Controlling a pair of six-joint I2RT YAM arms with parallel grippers.
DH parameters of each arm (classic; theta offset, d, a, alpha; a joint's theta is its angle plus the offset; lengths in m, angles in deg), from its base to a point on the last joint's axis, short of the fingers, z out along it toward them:
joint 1: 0 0.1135 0.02 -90
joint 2: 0 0 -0.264 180
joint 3: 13.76 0 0.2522 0
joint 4: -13.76 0 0.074 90
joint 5: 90 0 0 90
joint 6: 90 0.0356 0 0
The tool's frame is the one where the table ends.
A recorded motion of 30 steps. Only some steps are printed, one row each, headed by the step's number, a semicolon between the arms.
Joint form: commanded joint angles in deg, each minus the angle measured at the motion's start. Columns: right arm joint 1, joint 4, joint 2, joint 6, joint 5, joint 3; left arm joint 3, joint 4, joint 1, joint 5, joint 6, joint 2.
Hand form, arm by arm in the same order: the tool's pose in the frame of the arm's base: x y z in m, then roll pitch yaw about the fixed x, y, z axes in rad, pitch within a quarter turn. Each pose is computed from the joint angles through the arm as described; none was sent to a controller.
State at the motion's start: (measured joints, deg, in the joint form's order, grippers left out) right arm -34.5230 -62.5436 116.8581 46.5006 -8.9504 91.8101; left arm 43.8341 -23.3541 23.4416 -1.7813 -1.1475 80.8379
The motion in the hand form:
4: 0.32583 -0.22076 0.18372 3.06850 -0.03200 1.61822; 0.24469 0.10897 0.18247 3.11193 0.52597 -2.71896
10: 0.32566 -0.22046 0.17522 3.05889 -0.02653 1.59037; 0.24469 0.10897 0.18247 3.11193 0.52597 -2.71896
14: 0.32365 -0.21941 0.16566 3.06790 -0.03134 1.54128; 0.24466 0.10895 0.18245 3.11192 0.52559 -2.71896
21: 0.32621 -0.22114 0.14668 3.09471 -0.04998 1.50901; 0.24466 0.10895 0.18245 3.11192 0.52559 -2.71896
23: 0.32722 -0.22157 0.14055 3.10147 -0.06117 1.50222; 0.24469 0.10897 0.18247 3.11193 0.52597 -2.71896
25: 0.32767 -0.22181 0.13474 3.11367 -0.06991 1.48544; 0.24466 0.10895 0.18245 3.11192 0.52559 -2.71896
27: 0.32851 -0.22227 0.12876 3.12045 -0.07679 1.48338; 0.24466 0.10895 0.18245 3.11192 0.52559 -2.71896
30: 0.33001 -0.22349 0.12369 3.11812 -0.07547 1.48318; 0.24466 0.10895 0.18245 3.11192 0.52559 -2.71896
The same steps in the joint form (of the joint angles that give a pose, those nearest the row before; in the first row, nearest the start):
4: 0.04 0.90 0.90 6.45 4.96 -0.17; 1.05 -0.09 0.31 -0.15 0.74 0.48
10: 0.07 3.61 0.96 8.09 4.96 -2.07; 1.05 -0.09 0.31 -0.15 0.74 0.48
14: 0.04 5.33 1.20 10.86 5.16 -3.96; 1.05 -0.11 0.31 -0.15 0.74 0.48
21: 0.04 6.67 3.85 12.65 5.11 -4.39; 1.05 -0.11 0.31 -0.15 0.74 0.48
23: 0.04 6.97 4.79 13.03 4.76 -4.39; 1.05 -0.09 0.31 -0.15 0.74 0.48
25: 0.04 7.08 5.66 13.94 4.68 -4.41; 1.05 -0.11 0.31 -0.15 0.74 0.48
27: 0.04 7.48 6.56 14.03 4.52 -4.44; 1.05 -0.11 0.31 -0.15 0.74 0.48
30: 0.02 8.39 7.32 14.03 4.52 -4.44; 1.05 -0.11 0.31 -0.15 0.74 0.48

